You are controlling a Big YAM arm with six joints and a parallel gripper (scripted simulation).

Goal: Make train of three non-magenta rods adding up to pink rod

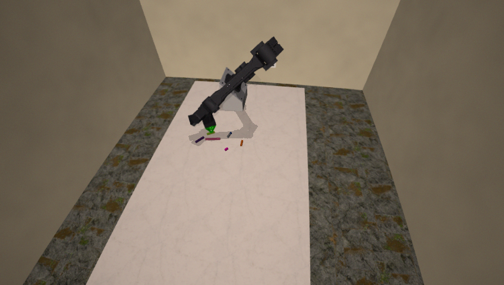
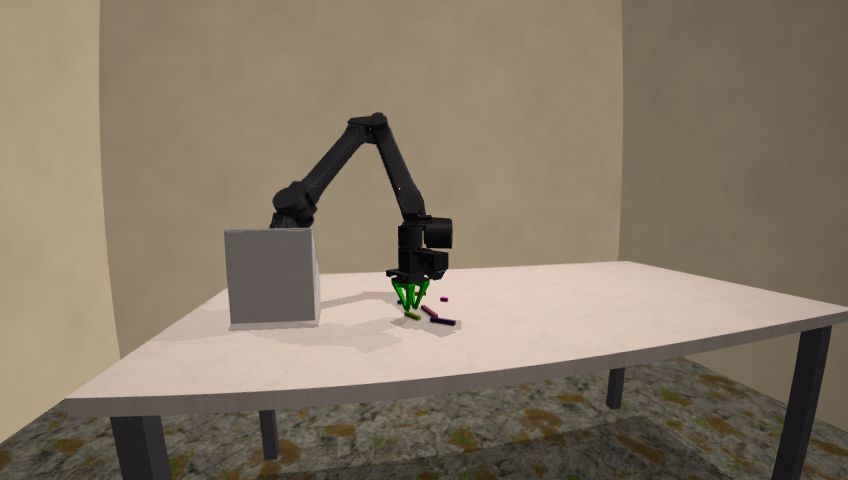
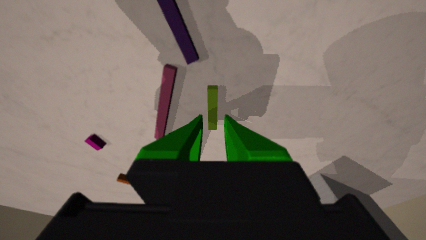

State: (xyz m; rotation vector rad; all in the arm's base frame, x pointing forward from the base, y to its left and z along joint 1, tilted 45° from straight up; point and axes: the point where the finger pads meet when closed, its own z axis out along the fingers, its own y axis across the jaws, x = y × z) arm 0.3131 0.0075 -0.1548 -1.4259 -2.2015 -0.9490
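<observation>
Now: the lime rod 2 cm below my hand. From my hand the other things lie so: pink rod 5 cm ahead, 2 cm to the left, 2 cm below; then purple rod 6 cm to the right, 6 cm ahead, 2 cm below; then grey rod 11 cm to the left, 2 cm below, 2 cm ahead.
</observation>
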